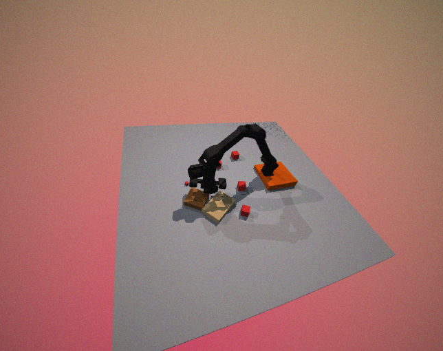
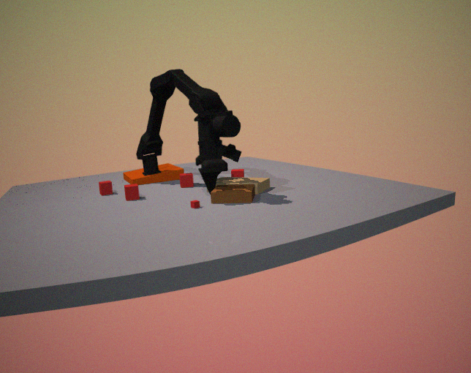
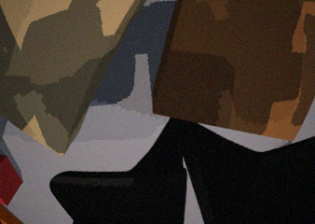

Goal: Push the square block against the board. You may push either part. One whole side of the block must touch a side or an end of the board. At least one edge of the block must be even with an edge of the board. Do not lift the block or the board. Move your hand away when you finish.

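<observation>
The square block lies 60 mm ahead of my gripper tip, 40 mm to the left of it and 10 mm above it. Also, from my gripper tip: board (100 mm to the left, 50 mm behind, 10 mm above); tiny red cube (100 mm ahead, 80 mm to the right).
</observation>
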